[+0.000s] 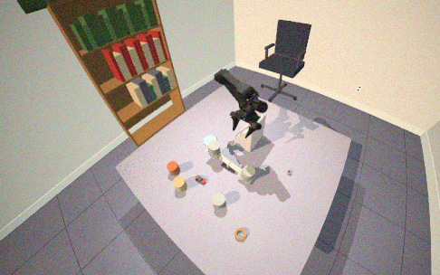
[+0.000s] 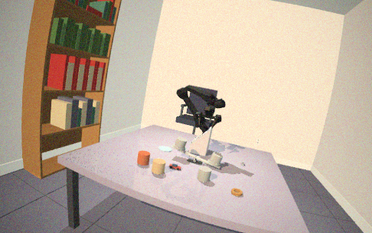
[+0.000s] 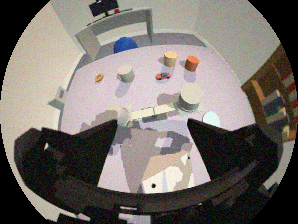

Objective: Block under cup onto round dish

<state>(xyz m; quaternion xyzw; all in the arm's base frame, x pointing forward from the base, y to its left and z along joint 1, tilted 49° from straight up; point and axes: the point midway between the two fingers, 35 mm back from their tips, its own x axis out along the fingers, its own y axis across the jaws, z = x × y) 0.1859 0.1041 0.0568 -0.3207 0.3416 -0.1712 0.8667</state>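
The green block is 8 cm ahead of my gripper tip, 13 cm to the left of it and 19 cm below it. Also, from my gripper tip: yellow cylinder 39 cm ahead, 12 cm to the right, 20 cm below; round dish 1 cm ahead, 26 cm to the right, 23 cm below; red toy car 28 cm ahead, 8 cm to the right, 22 cm below.
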